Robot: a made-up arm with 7 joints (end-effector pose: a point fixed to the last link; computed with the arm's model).
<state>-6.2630 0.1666 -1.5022 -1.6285 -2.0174 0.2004 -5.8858</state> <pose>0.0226 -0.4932 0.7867 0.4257 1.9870 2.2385</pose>
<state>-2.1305 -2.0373 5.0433 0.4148 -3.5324 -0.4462 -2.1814</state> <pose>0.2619 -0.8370 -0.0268 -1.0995 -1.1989 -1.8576</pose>
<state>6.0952 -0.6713 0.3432 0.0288 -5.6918 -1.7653 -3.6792</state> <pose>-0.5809 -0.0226 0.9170 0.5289 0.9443 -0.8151</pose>
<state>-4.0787 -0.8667 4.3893 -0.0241 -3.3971 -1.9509 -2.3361</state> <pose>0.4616 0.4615 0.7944 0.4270 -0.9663 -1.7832</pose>
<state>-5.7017 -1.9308 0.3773 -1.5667 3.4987 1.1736 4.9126</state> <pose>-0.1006 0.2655 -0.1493 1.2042 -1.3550 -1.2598</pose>
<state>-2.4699 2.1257 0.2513 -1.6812 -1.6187 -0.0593 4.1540</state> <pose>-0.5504 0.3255 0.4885 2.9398 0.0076 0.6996</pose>
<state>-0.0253 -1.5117 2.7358 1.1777 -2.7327 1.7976 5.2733</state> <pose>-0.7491 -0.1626 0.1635 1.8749 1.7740 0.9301</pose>
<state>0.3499 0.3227 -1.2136 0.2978 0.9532 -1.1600 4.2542</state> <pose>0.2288 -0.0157 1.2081 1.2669 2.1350 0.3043</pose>
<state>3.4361 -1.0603 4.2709 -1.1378 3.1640 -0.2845 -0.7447</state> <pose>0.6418 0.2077 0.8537 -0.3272 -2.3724 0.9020</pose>
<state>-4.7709 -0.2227 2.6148 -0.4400 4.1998 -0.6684 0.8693</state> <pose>0.1390 0.1294 1.2544 0.3736 -2.4920 0.5037</pose>
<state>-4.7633 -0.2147 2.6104 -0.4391 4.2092 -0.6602 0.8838</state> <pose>0.1409 0.1206 1.2557 0.3418 -2.5026 0.4894</pose>
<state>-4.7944 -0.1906 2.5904 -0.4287 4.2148 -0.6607 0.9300</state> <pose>0.1381 0.1094 1.2583 0.3491 -2.5171 0.5089</pose>
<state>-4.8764 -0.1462 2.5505 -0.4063 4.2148 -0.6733 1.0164</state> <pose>0.1310 0.0950 1.2618 0.4103 -2.5400 0.5709</pose>
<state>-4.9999 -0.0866 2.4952 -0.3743 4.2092 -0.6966 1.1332</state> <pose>0.1230 0.0774 1.2654 0.5209 -2.5753 0.6622</pose>
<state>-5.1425 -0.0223 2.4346 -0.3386 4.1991 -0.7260 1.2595</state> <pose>0.1181 0.0584 1.2678 0.6632 -2.6221 0.7558</pose>
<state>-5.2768 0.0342 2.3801 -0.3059 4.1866 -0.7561 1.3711</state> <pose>0.1174 0.0419 1.2685 0.8114 -2.6705 0.8289</pose>
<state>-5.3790 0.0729 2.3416 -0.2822 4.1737 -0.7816 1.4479</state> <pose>0.1184 0.0317 1.2680 0.9383 -2.7058 0.8748</pose>
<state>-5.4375 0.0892 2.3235 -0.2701 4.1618 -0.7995 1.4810</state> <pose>0.1171 0.0296 1.2675 1.0263 -2.7181 0.9033</pose>
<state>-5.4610 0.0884 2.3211 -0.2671 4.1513 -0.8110 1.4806</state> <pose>0.1124 0.0335 1.2672 1.0797 -2.7107 0.9254</pose>
